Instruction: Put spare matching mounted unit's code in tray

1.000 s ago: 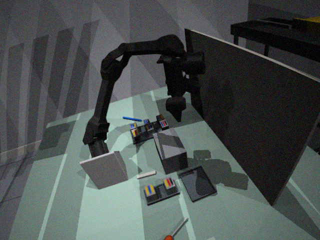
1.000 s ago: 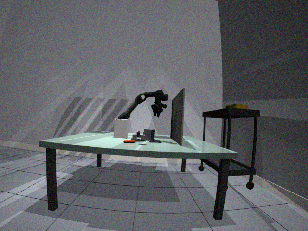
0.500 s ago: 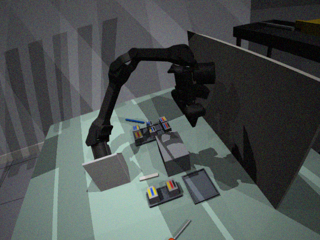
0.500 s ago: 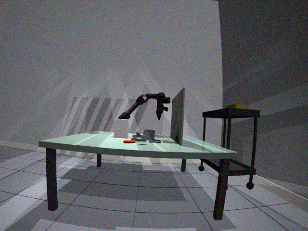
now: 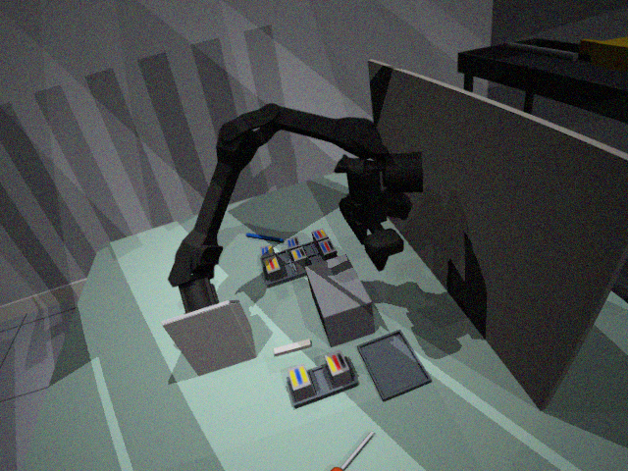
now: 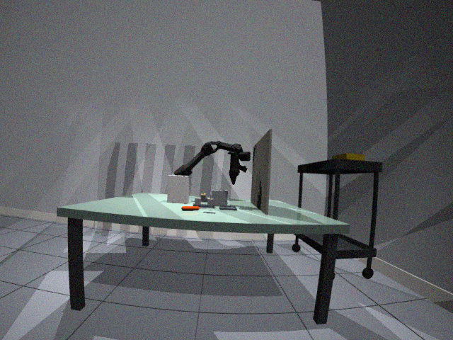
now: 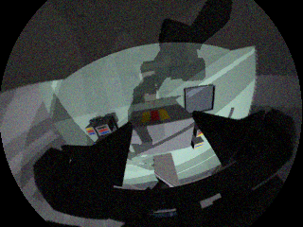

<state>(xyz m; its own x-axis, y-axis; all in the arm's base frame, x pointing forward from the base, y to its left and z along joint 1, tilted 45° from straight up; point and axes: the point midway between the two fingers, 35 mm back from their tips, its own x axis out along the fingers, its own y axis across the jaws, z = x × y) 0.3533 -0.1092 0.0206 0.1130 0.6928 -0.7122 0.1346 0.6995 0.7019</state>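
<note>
The spare lies 21 cm to the left of my gripper tip, 18 cm behind it and 10 cm below it. From my gripper tip the other things lie so: dark flat tray 16 cm to the right, 14 cm below, 5 cm behind; then mounted unit 9 cm below, 8 cm behind, 2 cm to the left; then tall dark panel 17 cm ahead, 8 cm above, 2 cm to the right.
</note>
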